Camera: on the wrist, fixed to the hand. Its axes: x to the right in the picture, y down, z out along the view.
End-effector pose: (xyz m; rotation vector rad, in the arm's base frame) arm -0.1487 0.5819 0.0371 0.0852 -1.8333 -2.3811
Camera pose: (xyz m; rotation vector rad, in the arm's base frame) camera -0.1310 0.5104 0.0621 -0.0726 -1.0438 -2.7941
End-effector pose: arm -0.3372 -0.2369 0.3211 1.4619 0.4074 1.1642
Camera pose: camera -0.4084 -0.2188 0.3468 0.9699 -0.0183 1.1615
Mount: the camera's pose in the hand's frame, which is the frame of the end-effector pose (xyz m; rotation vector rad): -0.0065 0.0433 -0.0643 -0.6017 -0.0429 0.0485
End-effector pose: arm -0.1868 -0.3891 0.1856 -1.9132 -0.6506 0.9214
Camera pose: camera -0.1355 -0.4457 0.1708 -2.4479 -0.9930 0.8584
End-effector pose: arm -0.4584 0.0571 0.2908 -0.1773 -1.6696 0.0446
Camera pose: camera -0.3901 0.0940 0.2855 -0.6731 -1.6811 -0.4241
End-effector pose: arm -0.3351 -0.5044 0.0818 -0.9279 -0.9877 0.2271
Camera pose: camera -0.2778 -0.5180 0.0310 -1.4996 -1.0955 -0.0174
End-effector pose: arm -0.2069 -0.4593 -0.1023 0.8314 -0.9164 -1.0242
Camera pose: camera -0.1355 -0.4311 -0.0899 0.2819 -0.6050 -1.1923
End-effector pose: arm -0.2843 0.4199 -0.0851 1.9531 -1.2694 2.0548
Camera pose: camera -0.3587 0.4305 -0.1050 1.6940 -1.7006 1.4066
